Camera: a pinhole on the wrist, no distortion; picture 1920 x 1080 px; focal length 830.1 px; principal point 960.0 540.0 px. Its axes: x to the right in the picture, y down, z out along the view. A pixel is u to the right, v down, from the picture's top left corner.
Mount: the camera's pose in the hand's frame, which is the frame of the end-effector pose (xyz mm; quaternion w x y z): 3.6 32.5 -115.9 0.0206 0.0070 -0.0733 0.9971
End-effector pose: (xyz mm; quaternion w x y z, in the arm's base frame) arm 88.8 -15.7 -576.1 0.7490 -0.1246 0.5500 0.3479
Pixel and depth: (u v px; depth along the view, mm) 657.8 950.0 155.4
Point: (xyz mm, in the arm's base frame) 161.7 -28.3 -633.5
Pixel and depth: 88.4 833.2 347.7
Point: 396.9 129.1 -866.3
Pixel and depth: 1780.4 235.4 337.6
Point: 139.7 85.1 -172.7
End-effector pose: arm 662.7 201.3 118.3 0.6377 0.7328 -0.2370 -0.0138
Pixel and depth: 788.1 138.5 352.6
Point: 609.4 -79.6 233.1
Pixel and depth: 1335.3 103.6 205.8
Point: 518.3 125.5 181.8
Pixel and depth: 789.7 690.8 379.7
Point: 687.1 -52.3 6.5
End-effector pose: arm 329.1 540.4 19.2 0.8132 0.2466 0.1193 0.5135
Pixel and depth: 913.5 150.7 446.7
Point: 372.8 539.8 415.0
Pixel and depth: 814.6 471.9 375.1
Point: 473.7 537.0 246.1
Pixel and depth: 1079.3 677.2 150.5
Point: 344.9 511.9 36.5
